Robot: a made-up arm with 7 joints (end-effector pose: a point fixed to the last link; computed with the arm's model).
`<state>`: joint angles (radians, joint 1 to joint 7).
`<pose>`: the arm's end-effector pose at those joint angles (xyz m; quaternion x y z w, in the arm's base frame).
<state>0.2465 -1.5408 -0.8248 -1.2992 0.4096 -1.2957 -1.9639</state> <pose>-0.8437 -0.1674 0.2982 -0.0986 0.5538 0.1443 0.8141</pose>
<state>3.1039 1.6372 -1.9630 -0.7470 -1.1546 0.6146 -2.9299</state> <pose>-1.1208 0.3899 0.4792 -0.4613 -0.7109 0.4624 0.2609</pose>
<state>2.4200 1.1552 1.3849 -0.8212 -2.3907 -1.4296 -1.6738</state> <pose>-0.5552 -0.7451 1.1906 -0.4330 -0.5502 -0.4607 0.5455</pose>
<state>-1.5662 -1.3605 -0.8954 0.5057 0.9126 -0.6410 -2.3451</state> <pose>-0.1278 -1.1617 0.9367 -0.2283 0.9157 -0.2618 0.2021</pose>
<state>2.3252 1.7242 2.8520 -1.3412 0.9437 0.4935 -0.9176</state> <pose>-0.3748 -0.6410 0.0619 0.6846 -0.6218 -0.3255 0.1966</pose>
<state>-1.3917 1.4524 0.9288 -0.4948 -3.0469 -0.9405 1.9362</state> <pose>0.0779 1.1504 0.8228 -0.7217 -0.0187 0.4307 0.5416</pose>
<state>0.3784 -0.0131 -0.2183 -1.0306 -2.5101 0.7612 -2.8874</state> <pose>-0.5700 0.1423 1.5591 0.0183 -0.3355 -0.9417 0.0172</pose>
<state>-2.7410 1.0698 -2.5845 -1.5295 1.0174 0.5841 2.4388</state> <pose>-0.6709 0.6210 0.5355 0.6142 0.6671 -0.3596 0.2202</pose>
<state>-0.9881 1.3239 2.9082 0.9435 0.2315 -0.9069 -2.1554</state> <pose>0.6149 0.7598 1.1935 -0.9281 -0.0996 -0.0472 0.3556</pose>
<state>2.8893 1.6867 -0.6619 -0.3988 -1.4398 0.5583 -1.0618</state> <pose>-1.1836 -0.1855 0.7185 -0.0721 -0.5255 -0.5926 0.6062</pose>
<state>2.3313 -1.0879 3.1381 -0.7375 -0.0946 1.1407 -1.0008</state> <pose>0.5970 0.7061 1.3524 -0.3765 0.0380 0.5655 0.7328</pose>
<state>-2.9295 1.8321 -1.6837 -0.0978 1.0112 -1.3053 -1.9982</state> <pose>-1.0543 0.4767 0.4218 0.4708 0.1406 0.8708 0.0199</pose>
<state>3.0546 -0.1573 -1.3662 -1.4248 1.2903 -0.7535 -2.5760</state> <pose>0.2680 0.5926 1.3340 0.9717 0.1359 0.1498 0.1224</pose>
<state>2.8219 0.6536 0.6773 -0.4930 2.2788 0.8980 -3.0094</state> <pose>-0.3644 -0.2254 1.7214 0.5461 -0.3003 0.6639 0.4133</pose>
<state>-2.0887 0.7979 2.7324 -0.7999 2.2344 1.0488 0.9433</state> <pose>-0.6341 0.7526 0.9914 0.3298 0.5910 -0.6732 0.2978</pose>
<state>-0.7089 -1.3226 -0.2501 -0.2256 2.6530 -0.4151 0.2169</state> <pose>-0.9794 -0.8034 0.7490 0.0101 0.5492 -0.7968 0.2517</pose>
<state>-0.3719 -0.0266 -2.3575 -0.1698 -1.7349 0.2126 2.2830</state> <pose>0.0048 -0.0801 1.8999 0.0569 -0.6098 0.2773 0.7403</pose>
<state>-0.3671 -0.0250 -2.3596 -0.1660 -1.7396 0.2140 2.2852</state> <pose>0.0044 -0.0790 1.9000 0.0564 -0.6105 0.2773 0.7397</pose>
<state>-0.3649 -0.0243 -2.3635 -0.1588 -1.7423 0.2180 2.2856</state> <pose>0.0014 -0.0776 1.9003 0.0568 -0.6132 0.2784 0.7371</pose>
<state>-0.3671 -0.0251 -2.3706 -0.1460 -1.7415 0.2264 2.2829</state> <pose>-0.0058 -0.0758 1.9008 0.0588 -0.6189 0.2815 0.7309</pose>
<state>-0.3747 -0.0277 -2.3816 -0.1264 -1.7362 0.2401 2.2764</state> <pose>-0.0181 -0.0738 1.9014 0.0630 -0.6284 0.2867 0.7204</pose>
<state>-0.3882 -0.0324 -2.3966 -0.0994 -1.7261 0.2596 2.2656</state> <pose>-0.0363 -0.0722 1.9017 0.0697 -0.6419 0.2942 0.7047</pose>
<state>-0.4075 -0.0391 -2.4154 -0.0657 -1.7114 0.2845 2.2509</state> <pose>-0.0600 -0.0719 1.9013 0.0793 -0.6590 0.3035 0.6837</pose>
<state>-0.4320 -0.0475 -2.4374 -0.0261 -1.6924 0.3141 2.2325</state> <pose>-0.0886 -0.0740 1.8994 0.0916 -0.6789 0.3140 0.6574</pose>
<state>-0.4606 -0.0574 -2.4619 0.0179 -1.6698 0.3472 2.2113</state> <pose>-0.1209 -0.0795 1.8956 0.1067 -0.7006 0.3248 0.6263</pose>
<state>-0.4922 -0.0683 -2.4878 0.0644 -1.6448 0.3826 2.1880</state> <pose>-0.1551 -0.0889 1.8894 0.1241 -0.7230 0.3352 0.5912</pose>
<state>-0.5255 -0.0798 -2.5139 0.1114 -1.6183 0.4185 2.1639</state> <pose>-0.1891 -0.1025 1.8809 0.1431 -0.7446 0.3442 0.5537</pose>
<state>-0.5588 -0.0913 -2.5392 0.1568 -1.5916 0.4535 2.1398</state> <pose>-0.2211 -0.1194 1.8705 0.1628 -0.7645 0.3515 0.5152</pose>
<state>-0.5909 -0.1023 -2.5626 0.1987 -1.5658 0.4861 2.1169</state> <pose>-0.2494 -0.1385 1.8589 0.1822 -0.7818 0.3567 0.4779</pose>
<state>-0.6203 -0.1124 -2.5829 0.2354 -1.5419 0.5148 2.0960</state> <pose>-0.2729 -0.1579 1.8470 0.2000 -0.7960 0.3599 0.4436</pose>
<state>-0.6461 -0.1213 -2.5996 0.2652 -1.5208 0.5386 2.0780</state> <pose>-0.2912 -0.1762 1.8360 0.2155 -0.8071 0.3615 0.4142</pose>
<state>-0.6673 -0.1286 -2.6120 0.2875 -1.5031 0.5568 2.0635</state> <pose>-0.3043 -0.1917 1.8269 0.2277 -0.8150 0.3618 0.3911</pose>
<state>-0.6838 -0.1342 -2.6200 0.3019 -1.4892 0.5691 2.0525</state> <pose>-0.3126 -0.2035 1.8202 0.2365 -0.8202 0.3615 0.3749</pose>
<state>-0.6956 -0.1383 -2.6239 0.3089 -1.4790 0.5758 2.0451</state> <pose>-0.3171 -0.2115 1.8163 0.2419 -0.8232 0.3610 0.3655</pose>
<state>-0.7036 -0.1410 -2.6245 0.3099 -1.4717 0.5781 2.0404</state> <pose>-0.3184 -0.2159 1.8148 0.2445 -0.8243 0.3604 0.3616</pose>
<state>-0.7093 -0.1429 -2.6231 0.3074 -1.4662 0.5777 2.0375</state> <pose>-0.3180 -0.2183 1.8147 0.2454 -0.8245 0.3599 0.3612</pose>
